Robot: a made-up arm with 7 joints.
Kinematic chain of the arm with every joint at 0, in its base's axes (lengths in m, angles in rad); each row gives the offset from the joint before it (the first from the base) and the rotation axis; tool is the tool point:
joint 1: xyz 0 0 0.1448 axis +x
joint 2: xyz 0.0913 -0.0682 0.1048 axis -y
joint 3: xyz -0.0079 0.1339 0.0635 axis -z
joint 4: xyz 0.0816 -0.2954 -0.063 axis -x
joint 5: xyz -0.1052 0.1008 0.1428 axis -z
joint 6: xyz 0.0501 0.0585 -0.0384 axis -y
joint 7: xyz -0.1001 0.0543 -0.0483 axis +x
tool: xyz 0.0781 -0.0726 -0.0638
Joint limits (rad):
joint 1: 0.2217..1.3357
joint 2: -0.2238..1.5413
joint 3: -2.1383..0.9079
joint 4: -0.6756..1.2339
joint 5: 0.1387..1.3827
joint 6: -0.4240..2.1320
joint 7: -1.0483..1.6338
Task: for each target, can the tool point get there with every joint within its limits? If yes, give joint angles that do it. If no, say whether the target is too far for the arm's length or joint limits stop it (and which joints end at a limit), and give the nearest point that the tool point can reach.
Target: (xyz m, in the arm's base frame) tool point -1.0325 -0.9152 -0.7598
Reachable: no: too far | nearest point -0.1768 -0.3047 -0.0891 | short by 1.247 m
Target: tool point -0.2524 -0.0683 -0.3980
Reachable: no: joint limits stop it (at a limit: joint 1, joint 4, joint 5, joint 6) | nearest point -0.1372 -0.0734 -0.1819 | short by 0.245 m
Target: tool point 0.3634 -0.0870 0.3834
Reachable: yes | joints 0.7163 0.3825 -1.0394 -0.3452 1.0394 0.9470 1.2072
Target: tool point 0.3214 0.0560 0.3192
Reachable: yes | joints 0.9352 -0.0011 -1.3187 0.5635 0.5354 1.0130 0.6866
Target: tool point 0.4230 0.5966 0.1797
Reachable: no: joint limits stop it (at a limit: joint 1, joint 2, joint 3, joint 4, joint 5) | nearest point 0.3546 0.3772 0.3152 | short by 0.267 m
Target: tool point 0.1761 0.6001 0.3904
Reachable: no: joint limits stop it (at a limit: joint 1, joint 2, joint 3, joint 4, joint 7) | nearest point 0.2683 0.3799 0.3853 | short by 0.239 m
